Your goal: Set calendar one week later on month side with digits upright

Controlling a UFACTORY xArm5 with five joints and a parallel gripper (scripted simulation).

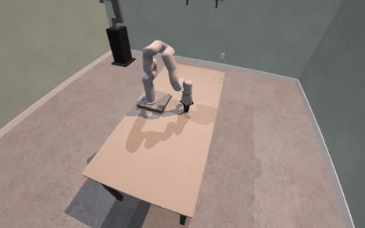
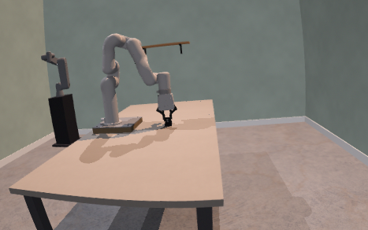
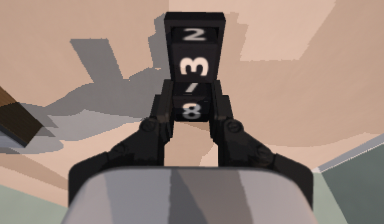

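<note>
My gripper is now 10 mm above the black cube. The rest, counted from my hand: black calendar tray: 40 mm below, 20 mm to the left.
</note>
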